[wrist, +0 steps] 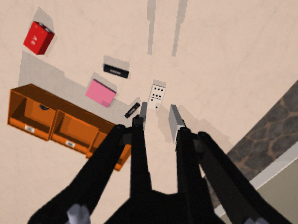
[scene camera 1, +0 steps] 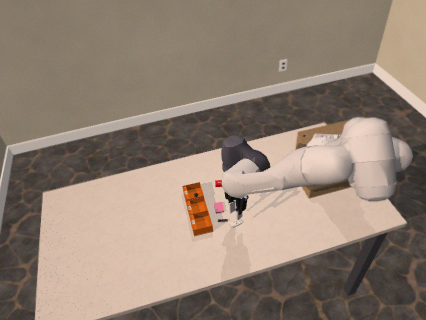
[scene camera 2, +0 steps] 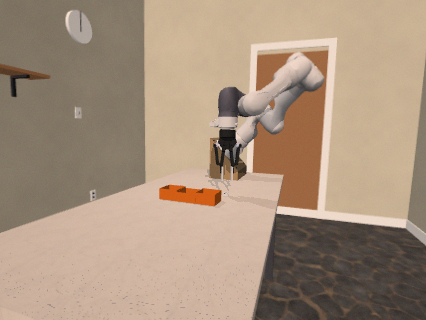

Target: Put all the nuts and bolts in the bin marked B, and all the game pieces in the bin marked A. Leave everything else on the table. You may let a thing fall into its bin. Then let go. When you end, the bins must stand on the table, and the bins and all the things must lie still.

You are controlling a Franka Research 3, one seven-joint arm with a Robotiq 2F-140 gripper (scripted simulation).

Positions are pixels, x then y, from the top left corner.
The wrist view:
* my gripper: 158,110
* orange bin tray: 72,131
